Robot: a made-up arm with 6 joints. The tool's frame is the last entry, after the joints.
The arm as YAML. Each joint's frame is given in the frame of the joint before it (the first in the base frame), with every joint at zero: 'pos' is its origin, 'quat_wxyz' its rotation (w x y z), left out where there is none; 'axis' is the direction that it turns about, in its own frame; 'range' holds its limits. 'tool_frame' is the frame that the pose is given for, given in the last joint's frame.
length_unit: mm
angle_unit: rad
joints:
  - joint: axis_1
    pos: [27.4, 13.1, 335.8]
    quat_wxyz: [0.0, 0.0, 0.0, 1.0]
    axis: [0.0, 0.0, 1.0]
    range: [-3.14, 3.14]
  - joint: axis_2
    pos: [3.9, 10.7, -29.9]
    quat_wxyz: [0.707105, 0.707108, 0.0, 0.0]
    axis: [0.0, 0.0, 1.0]
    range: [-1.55, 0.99]
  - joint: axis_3
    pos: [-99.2, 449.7, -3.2]
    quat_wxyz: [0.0, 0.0, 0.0, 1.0]
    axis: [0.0, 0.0, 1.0]
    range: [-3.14, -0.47]
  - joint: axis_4
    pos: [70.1, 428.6, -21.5]
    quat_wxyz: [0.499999, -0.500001, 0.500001, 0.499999]
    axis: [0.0, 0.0, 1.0]
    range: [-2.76, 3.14]
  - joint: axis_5
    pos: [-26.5, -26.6, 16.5]
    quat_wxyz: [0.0, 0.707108, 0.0, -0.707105]
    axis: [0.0, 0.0, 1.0]
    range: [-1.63, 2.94]
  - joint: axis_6
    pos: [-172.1, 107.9, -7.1]
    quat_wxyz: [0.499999, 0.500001, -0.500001, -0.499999]
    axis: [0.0, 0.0, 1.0]
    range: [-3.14, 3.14]
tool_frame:
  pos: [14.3, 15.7, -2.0]
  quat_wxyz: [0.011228, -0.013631, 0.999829, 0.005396]
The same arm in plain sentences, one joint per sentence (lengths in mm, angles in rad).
The arm has six revolute joints in a row. What follows holds with every joint at zero, and every direction is one of the base frame's. Joint 1 lies 27.4 mm along +x and 13.1 mm along +y and 335.8 mm along +z from the base frame's origin and rotates about +z, from -3.14 to 3.14 rad. Joint 2 lies 3.9 mm along -x and 10.7 mm along -y and 29.9 mm along -z from joint 1 and rotates about +y, from -1.55 to 0.99 rad. Joint 3 lies 99.2 mm along +x and 3.2 mm along -y and 449.7 mm along +z from joint 2 and rotates about +y, from -3.14 to -0.47 rad. Joint 4 lies 70.1 mm along +x and 21.5 mm along -y and 428.6 mm along -z from joint 3 and rotates about -z, from -2.76 to 3.14 rad. Joint 5 lies 26.6 mm along +x and 26.5 mm along +y and 16.5 mm along -z from joint 4 and rotates about +y, from -1.63 to 2.94 rad. Joint 6 lies 107.9 mm along +x and 7.1 mm along -y and 172.1 mm along -z from joint 5 and rotates about -z, from -3.14 to 3.14 rad. The tool frame, which is the frame that the pose is given for, lies 14.3 mm along -x and 15.7 mm along +y and 2 mm along +z from joint 6; its axes are the base frame's turned by roll -0.0105, pitch -0.0226 and yaw -0.0271 rad (as in URDF: about the fixed x, then y, then z).
